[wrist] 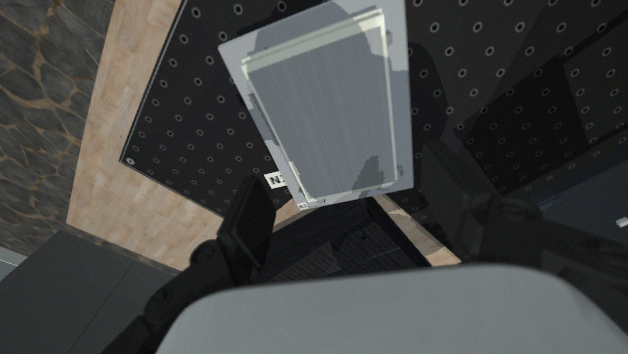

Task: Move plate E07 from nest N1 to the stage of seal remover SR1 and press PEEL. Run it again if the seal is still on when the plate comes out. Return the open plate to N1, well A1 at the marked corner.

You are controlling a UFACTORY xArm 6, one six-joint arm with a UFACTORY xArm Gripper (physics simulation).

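Frame: origin at the arm's base, x ahead, y left, z up, level; metres.
Where they show: gripper, fingertip midpoint: (pixel 339 180).
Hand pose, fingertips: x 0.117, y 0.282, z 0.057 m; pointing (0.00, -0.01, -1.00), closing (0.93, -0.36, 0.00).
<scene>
After its pixels a point has its place.
A plate (pixel 325 115) @(x 0.121, y 0.301, z 0.010 m) with a pale rim and a flat grey, finely streaked top lies in the light grey nest (pixel 401 105) @(x 0.168, y 0.267, z -0.012 m). No wells show on its top. A white label (pixel 275 179) @(x 0.006, y 0.243, z -0.063 m), partly cut off and starting with "N", is at the nest's near left side. A tiny marking (pixel 303 205) @(x 0.042, y 0.224, z -0.012 m) is at the nest's near left corner. My gripper (pixel 339 180) @(x 0.117, y 0.282, z 0.057 m) is open and empty, its fingers wide apart near the plate's near end, one to each side. The plate's code and the seal remover SR1 cannot be made out in the wrist view.
The nest stands on a black perforated board (pixel 200 132) @(x -0.019, y 0.340, z -0.063 m) with a wooden border (pixel 102 145) @(x -0.152, y 0.405, z -0.076 m). A dark streaked surface (pixel 320 257) @(x 0.008, y 0.143, z -0.003 m) lies below, between the fingers. A dark blue-grey body (pixel 590 205) @(x 0.248, y 0.150, z 0.042 m) is at the right. A dark grey cabinet (pixel 65 285) is at the lower left, beside stone-patterned flooring (pixel 45 75).
</scene>
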